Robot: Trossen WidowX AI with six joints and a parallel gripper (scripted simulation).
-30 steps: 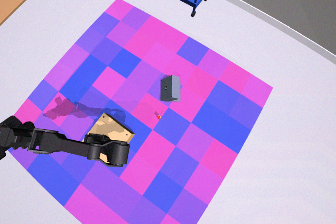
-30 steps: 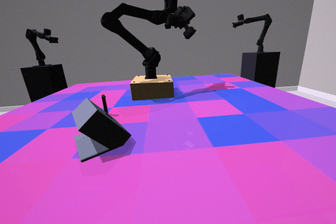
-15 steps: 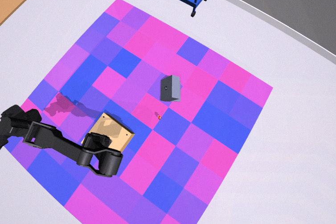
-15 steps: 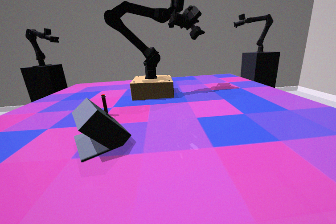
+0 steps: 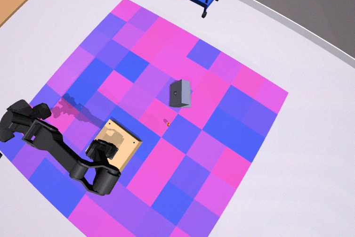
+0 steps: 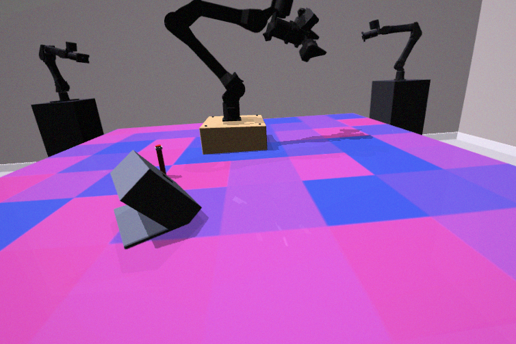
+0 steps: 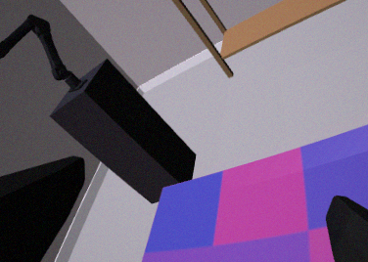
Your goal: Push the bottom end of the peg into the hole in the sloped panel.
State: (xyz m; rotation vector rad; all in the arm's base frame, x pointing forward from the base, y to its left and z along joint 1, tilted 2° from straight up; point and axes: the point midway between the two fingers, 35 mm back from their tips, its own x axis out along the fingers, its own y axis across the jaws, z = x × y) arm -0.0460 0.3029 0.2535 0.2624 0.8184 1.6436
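Right now my gripper tip is 52 cm to the left of the red peg, 32 cm short of it and 26 cm above it. Round my gripper tip: sloped panel (50 cm ahead, 48 cm to the right, 27 cm below).
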